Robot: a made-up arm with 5 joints.
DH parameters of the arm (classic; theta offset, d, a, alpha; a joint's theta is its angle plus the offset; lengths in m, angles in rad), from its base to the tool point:
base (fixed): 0 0 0 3.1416
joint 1: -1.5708 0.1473 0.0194 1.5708
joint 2: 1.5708 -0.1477 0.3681 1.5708
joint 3: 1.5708 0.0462 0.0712 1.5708
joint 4: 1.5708 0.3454 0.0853 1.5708
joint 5: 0 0.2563 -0.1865 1.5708
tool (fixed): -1.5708 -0.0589 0 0
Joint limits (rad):
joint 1: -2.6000..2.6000
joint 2: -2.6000..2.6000
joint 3: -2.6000..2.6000
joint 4: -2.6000..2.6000
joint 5: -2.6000..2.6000
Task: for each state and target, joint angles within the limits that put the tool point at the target. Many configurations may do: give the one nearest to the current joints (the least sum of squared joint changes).
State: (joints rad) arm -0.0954 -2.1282 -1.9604 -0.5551 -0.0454
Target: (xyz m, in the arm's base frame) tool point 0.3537 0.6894 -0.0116
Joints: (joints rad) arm -0.3898 -2.2116 -1.8799 -0.5691 0.0769
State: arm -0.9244 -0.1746 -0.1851 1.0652 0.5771
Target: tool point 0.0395 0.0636 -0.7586
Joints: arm -0.8141 0.5252 0.0358 1.5491 1.4721
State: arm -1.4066 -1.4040 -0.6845 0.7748 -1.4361
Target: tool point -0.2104 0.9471 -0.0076
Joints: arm -0.8576 -1.3004 -1.0857 1.0159 -1.5448
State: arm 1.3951 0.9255 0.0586 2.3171 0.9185
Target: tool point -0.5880 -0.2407 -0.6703
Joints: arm 1.5283 1.2482 -0.0730 2.3737 0.0920
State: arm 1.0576 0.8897 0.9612 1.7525 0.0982
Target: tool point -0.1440 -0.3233 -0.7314
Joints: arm 0.3189 1.0448 0.5794 2.1563 0.5062
